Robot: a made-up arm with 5 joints.
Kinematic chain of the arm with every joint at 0, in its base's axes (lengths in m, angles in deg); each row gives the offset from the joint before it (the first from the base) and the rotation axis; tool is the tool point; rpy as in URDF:
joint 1: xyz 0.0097 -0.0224 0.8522 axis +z
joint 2: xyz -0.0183 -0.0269 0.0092 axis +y
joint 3: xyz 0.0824 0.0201 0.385 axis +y
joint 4: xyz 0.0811 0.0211 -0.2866 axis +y
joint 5: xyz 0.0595 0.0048 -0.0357 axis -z
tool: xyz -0.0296 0.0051 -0.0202 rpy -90 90 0
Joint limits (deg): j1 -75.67..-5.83 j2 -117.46..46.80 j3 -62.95..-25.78 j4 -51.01..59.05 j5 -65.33..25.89
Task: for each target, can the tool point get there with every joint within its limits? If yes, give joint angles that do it. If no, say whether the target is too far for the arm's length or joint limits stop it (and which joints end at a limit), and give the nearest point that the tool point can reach.
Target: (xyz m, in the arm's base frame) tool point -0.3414 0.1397 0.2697
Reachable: no: joint limits stop it (at a limit: joint 1, joint 2, joint 3, joint 4, joint 5) | nearest point 0.0646 -0.2601 0.7168 | short by 0.724 m
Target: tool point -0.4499 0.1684 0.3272
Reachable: no: joint limits stop it (at a limit: joint 2, joint 3, joint 4, joint 5) | nearest point -0.4995 0.1890 1.0446 | short by 0.719 m
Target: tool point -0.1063 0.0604 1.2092
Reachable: yes | joints -24.10 -87.07 -34.86 37.35 7.87
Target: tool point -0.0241 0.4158 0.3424
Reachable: no: joint limits stop it (at a limit: joint 1, joint 2, joint 3, joint 5) | nearest point 0.2605 -0.0112 0.7184 | short by 0.636 m
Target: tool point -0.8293 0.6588 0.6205
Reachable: no: too far | nearest point -0.4183 0.3251 1.0446 | short by 0.678 m
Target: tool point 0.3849 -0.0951 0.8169
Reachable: yes | joints -12.79 30.34 -35.52 7.48 -23.08
